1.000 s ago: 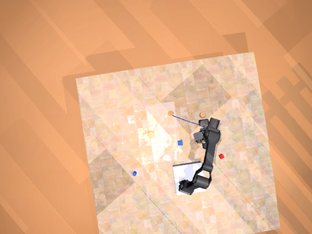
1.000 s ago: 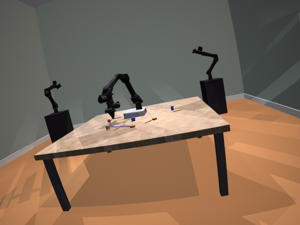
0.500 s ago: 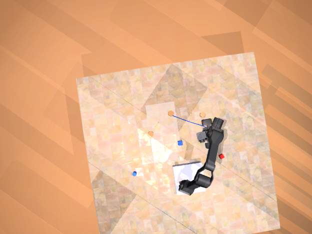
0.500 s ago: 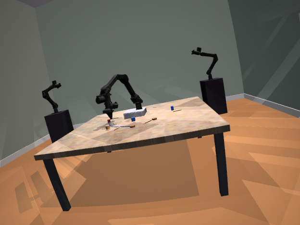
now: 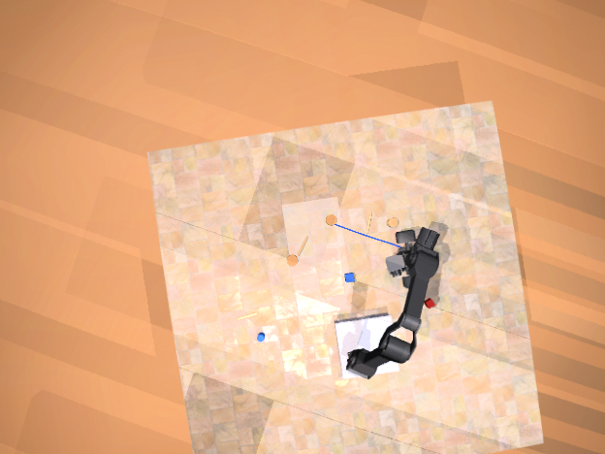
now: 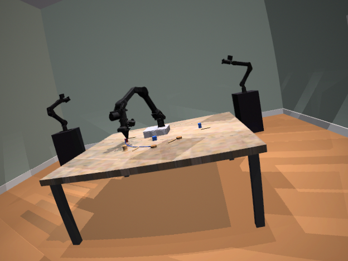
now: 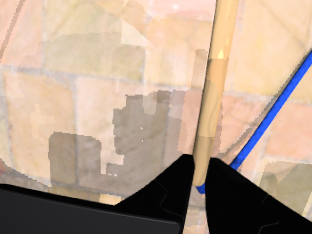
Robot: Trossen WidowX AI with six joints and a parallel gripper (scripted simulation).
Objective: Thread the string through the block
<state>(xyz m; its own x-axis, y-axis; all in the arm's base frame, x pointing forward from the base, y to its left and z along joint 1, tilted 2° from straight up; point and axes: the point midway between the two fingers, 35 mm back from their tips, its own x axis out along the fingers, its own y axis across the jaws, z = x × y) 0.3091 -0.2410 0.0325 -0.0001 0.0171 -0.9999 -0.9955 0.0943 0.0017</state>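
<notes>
Right now the blue cube is 20 cm to the left of my gripper tip, 4 cm below it and 3 cm behind it. From my gripper tip the other things lie so: thin wooden stick (2 cm to the left); red cube (19 cm behind, 6 cm to the right, 5 cm below); wooden block (12 cm ahead, 4 cm below).
</notes>
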